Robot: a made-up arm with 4 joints. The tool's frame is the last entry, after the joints.
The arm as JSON. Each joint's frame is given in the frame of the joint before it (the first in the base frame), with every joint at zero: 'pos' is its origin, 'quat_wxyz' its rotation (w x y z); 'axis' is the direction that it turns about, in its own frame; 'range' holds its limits. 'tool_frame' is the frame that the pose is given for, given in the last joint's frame.
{
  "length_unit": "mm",
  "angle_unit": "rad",
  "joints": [
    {
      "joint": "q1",
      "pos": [
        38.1,
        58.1,
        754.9
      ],
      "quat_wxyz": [
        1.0,
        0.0,
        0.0,
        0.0
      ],
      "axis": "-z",
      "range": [
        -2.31,
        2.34
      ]
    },
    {
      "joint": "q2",
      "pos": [
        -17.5,
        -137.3,
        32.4
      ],
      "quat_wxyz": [
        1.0,
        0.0,
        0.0,
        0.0
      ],
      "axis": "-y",
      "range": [
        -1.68,
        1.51
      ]
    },
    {
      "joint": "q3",
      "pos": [
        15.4,
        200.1,
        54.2
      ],
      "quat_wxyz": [
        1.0,
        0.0,
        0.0,
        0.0
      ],
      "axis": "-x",
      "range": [
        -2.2,
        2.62
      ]
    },
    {
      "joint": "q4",
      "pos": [
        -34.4,
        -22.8,
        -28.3
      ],
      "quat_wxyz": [
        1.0,
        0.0,
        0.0,
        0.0
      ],
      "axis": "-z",
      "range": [
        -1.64,
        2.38
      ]
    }
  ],
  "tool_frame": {
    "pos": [
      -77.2,
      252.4,
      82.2
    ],
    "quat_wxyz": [
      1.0,
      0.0,
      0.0,
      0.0
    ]
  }
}
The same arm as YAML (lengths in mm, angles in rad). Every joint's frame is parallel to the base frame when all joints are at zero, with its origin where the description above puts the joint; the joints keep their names.
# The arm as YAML. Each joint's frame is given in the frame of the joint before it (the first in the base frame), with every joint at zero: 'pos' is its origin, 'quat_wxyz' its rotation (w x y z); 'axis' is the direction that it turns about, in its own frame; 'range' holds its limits. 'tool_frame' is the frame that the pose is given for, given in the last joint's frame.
length_unit: mm
angle_unit: rad
joints:
  - joint: q1
    pos: [38.1, 58.1, 754.9]
    quat_wxyz: [1.0, 0.0, 0.0, 0.0]
    axis: "-z"
    range: [-2.31, 2.34]
  - joint: q2
    pos: [-17.5, -137.3, 32.4]
    quat_wxyz: [1.0, 0.0, 0.0, 0.0]
    axis: "-y"
    range: [-1.68, 1.51]
  - joint: q3
    pos: [15.4, 200.1, 54.2]
    quat_wxyz: [1.0, 0.0, 0.0, 0.0]
    axis: "-x"
    range: [-2.2, 2.62]
  - joint: q4
    pos: [-34.4, -22.8, -28.3]
    quat_wxyz: [1.0, 0.0, 0.0, 0.0]
    axis: "-z"
    range: [-1.64, 2.38]
tool_frame:
  pos: [-77.2, 252.4, 82.2]
  quat_wxyz: [1.0, 0.0, 0.0, 0.0]

